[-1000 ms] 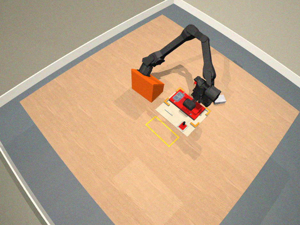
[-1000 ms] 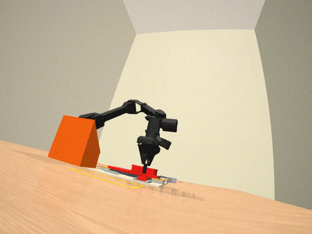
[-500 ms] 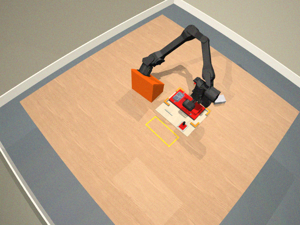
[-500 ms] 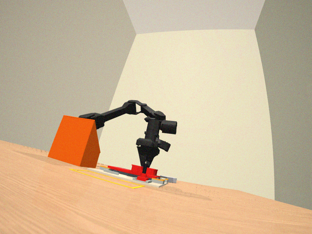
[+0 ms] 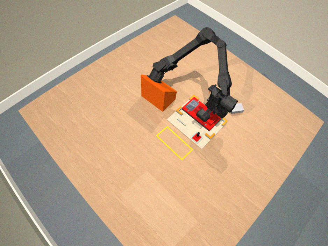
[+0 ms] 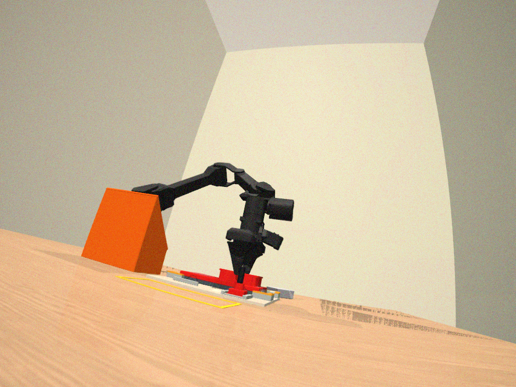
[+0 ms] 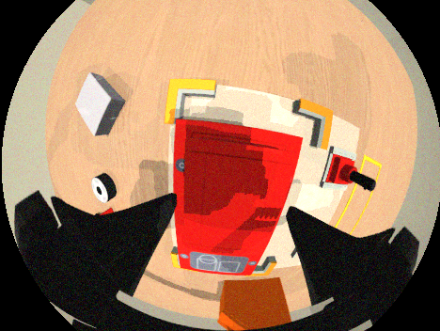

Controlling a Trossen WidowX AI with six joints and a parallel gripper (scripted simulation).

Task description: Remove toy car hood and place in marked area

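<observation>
The red hood is right at my gripper tip. From my gripper tip the other things lie so: black-and-white wheel 17 cm to the left, 6 cm behind, 3 cm below; then beige base plate 3 cm to the right, 3 cm below, 2 cm behind.
</observation>
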